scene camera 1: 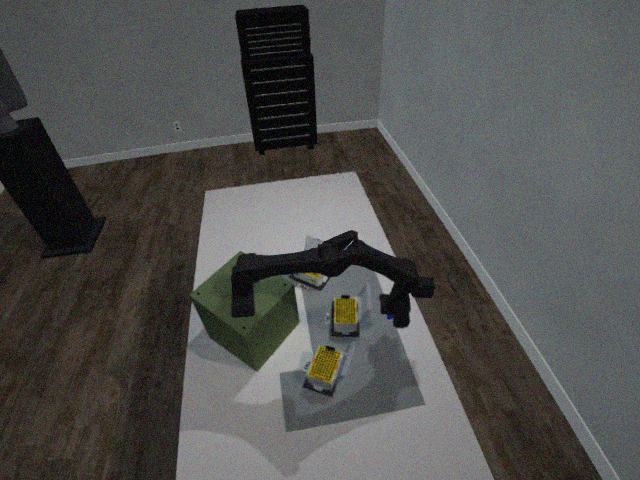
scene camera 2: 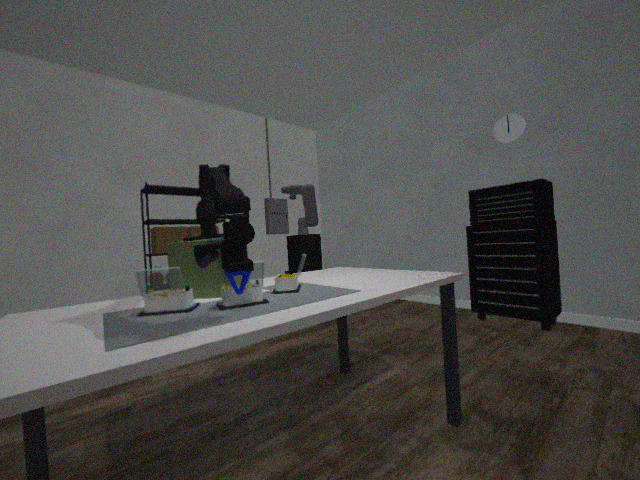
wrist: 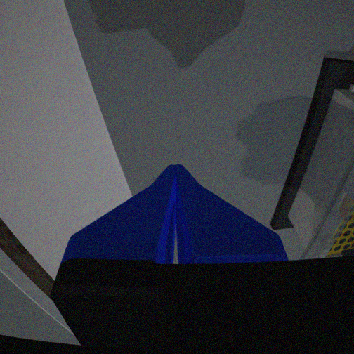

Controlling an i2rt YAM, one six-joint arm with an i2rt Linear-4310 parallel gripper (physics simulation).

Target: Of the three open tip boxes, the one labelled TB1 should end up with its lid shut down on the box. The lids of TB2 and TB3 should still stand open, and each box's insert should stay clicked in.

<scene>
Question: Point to a grey mat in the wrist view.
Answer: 226,96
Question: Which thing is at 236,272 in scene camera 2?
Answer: The gripper.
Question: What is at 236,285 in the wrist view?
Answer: The gripper.
</scene>
